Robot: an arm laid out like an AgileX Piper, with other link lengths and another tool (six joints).
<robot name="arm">
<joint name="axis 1" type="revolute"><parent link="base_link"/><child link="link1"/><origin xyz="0 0 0.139"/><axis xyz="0 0 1"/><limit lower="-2.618" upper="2.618"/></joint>
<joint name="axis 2" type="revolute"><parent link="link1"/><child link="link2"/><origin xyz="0 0 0" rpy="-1.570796 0 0"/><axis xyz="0 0 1"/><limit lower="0" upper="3.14"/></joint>
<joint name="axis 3" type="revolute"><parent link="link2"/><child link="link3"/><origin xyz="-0.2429 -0.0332 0"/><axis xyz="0 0 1"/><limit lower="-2.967" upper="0"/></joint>
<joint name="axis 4" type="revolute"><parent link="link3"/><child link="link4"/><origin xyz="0.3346 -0.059 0" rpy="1.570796 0 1.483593"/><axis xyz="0 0 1"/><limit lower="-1.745" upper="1.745"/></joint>
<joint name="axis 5" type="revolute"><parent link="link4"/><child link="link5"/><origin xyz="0 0 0" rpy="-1.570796 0 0"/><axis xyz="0 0 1"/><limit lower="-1.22" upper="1.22"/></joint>
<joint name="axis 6" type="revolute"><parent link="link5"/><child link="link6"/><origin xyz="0 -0.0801 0" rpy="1.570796 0 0"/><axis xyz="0 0 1"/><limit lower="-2.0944" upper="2.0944"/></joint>
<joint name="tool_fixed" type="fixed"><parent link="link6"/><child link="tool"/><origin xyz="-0.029 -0.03 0.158" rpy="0 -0.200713 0.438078"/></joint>
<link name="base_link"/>
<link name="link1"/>
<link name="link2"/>
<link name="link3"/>
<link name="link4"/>
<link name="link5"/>
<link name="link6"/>
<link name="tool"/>
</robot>
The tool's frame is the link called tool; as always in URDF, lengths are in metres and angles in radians.
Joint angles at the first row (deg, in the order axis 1, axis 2, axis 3, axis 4, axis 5, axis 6):
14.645 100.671 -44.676 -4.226 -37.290 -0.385
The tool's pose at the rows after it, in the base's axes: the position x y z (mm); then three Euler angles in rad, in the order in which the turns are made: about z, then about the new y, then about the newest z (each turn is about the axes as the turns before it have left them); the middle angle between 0 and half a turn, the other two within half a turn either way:
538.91 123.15 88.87 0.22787 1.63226 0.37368
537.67 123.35 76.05 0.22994 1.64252 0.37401
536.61 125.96 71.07 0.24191 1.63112 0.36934
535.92 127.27 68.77 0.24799 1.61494 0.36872
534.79 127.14 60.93 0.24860 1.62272 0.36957
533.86 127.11 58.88 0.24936 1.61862 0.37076
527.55 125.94 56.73 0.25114 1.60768 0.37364
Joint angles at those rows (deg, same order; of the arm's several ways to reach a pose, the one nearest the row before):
14.645 102.401 -44.676 -4.225 -38.581 -0.385
14.645 104.299 -44.677 -4.299 -39.895 -0.385
14.645 105.724 -44.675 -5.038 -41.976 -0.384
14.644 106.865 -44.675 -5.321 -44.049 -0.431
14.644 107.967 -44.675 -5.321 -44.708 -0.431
14.645 108.448 -44.554 -5.319 -45.549 -0.433
14.645 108.447 -43.171 -5.320 -47.568 -0.432

